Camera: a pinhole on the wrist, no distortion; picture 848 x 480 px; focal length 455.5 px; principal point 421.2 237.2 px. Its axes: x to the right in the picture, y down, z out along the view. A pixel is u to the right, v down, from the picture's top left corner.
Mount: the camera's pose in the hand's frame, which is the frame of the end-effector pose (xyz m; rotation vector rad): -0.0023 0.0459 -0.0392 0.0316 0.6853 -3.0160
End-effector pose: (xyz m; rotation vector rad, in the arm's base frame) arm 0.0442 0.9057 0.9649 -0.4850 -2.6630 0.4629
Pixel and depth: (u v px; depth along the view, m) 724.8 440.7 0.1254
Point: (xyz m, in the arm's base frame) 0.0799 0.8058 0.9212
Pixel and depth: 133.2 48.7 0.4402
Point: -0.3653 0.9275 0.6496
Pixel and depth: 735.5 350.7 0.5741
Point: 0.1193 0.3418 0.6215
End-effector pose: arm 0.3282 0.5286 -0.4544 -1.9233 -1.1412 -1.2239
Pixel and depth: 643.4 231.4 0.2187
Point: 0.3242 0.6402 -0.6179
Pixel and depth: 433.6 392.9 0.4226
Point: 0.2044 0.8762 -0.5701
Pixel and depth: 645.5 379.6 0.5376
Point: 0.1138 0.8955 -0.8334
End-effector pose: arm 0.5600 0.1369 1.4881 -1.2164 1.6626 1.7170
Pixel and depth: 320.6 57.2 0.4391
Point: 0.3855 0.5283 1.3782
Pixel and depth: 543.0 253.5 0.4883
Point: 0.6741 0.5736 1.4515
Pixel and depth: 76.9 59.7 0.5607
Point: 0.1822 0.5802 1.0961
